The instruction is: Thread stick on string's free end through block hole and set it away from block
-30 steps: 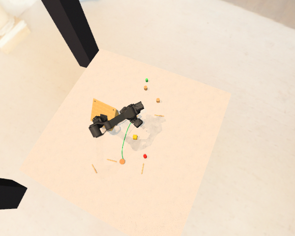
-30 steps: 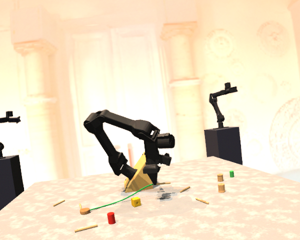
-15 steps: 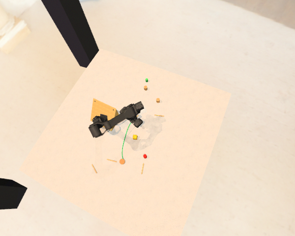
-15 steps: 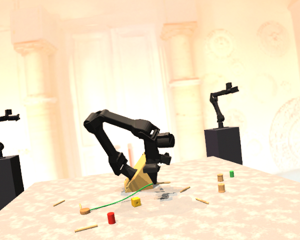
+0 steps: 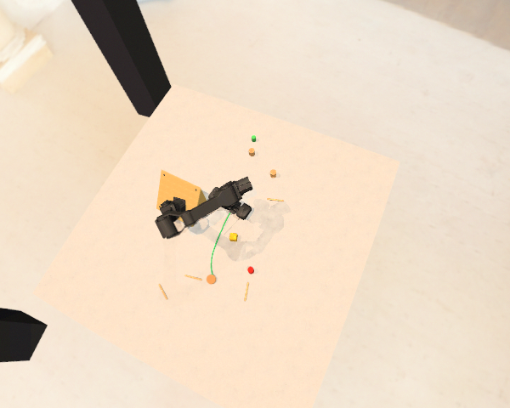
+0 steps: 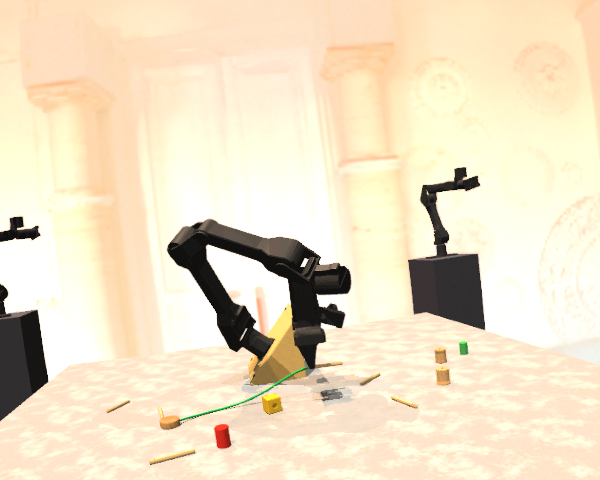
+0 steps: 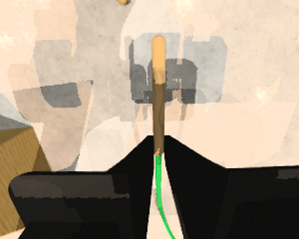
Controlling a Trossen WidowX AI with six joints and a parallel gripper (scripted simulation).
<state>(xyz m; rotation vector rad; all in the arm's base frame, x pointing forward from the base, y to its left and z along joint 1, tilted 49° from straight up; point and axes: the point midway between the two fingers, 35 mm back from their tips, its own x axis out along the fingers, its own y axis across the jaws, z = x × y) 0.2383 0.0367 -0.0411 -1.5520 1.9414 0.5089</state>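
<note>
Now: gripper tip 10 cm to the left of the yellow block, 5 cm above it and 4 cm short of it. From my gripper tip the other things lie so: red cylinder (21 cm to the right, 17 cm ahead, 4 cm below); then round wooden button (31 cm to the right, 5 cm below, 2 cm ahead); then thin wooden stick (1 cm to the left).
</note>
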